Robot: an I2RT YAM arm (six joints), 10 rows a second.
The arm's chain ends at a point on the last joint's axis. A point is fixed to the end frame.
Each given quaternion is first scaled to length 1.
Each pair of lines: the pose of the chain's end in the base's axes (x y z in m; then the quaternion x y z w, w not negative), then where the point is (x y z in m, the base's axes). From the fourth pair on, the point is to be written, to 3 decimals.
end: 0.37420 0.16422 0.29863 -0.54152 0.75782 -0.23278 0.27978
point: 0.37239 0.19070 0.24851
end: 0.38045 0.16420 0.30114 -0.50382 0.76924 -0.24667 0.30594
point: 0.38369 0.19231 0.25199
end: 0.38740 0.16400 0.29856 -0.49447 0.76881 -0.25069 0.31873
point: 0.39233 0.19266 0.24987
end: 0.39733 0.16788 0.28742 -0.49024 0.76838 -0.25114 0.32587
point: 0.403 0.197 0.239
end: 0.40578 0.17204 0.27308 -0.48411 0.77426 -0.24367 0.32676
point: 0.411 0.202 0.225
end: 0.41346 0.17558 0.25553 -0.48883 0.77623 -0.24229 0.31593
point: 0.418 0.205 0.207
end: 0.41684 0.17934 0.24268 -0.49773 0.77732 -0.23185 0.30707
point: 0.420 0.209 0.194
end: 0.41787 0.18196 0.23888 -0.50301 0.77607 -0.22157 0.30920
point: 0.420 0.212 0.191
